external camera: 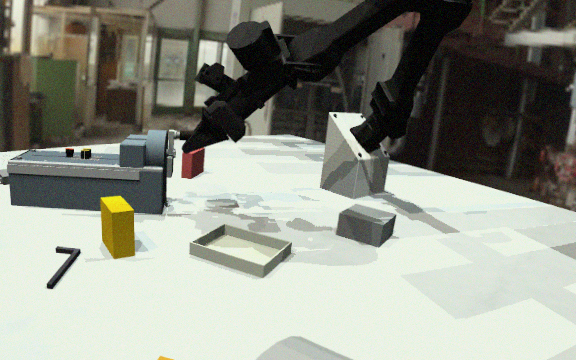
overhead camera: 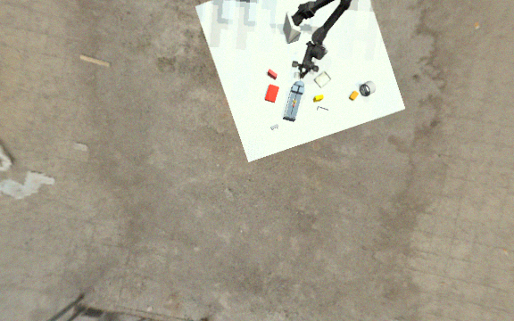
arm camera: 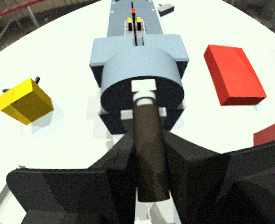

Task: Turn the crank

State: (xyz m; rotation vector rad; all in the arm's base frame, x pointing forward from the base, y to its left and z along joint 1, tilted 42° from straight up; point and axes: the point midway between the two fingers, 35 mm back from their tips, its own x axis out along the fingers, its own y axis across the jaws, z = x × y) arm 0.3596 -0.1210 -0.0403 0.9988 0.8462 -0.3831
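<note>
Right now my gripper tip is 2 cm below the dark crank handle, 1 cm to the right of it and 1 cm past it. From my gripper tip the other things lie so: red pointer 15 cm ahead, 13 cm to the right, 1 cm below; shallow grey tray 19 cm to the left, 9 cm below, 5 cm ahead; yellow block 17 cm ahead, 8 cm to the left, 7 cm below.
</note>
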